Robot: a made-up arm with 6 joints.
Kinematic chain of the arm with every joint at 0, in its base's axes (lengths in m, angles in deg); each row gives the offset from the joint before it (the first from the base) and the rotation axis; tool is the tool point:
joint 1: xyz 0 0 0.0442 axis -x
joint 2: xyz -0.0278 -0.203 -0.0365 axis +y
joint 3: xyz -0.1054 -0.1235 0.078 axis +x
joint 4: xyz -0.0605 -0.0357 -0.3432 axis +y
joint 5: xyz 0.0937 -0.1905 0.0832 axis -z
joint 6: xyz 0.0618 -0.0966 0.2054 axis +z
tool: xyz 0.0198 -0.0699 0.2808
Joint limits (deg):
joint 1: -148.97..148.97
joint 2: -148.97..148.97
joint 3: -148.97..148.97
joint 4: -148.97..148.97
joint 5: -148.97..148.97
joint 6: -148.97..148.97
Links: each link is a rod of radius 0.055 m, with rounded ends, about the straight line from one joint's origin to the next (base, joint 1, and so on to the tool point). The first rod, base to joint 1, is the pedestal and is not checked.
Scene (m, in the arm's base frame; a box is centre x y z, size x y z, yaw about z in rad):
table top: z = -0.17
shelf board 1: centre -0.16 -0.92 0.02 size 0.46 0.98 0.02 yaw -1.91
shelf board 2: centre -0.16 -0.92 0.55 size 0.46 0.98 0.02 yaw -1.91
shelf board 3: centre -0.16 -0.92 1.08 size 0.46 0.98 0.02 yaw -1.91
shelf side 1: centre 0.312 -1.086 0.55 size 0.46 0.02 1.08 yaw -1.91
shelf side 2: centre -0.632 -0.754 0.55 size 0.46 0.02 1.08 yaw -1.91
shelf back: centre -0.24 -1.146 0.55 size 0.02 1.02 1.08 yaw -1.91
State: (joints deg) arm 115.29 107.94 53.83 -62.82 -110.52 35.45
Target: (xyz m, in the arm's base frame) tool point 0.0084 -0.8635 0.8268
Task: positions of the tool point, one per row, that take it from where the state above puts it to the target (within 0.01 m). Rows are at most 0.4 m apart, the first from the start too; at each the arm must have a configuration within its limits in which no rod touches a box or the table.
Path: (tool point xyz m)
1: -0.0029 0.7142 0.1381
2: -0.2679 0.6989 0.1011
3: -0.5242 0.5811 0.1225
4: -0.7188 0.3718 0.2054
5: -0.8050 0.1036 0.3395
6: -0.7537 -0.1758 0.5019
7: -0.5618 -0.4113 0.6600
8: -0.2552 -0.5527 0.7785
9: 0.1137 -0.5654 0.8268
10: 0.0852 -0.7218 0.8236
11: 0.0083 -0.8635 0.8269

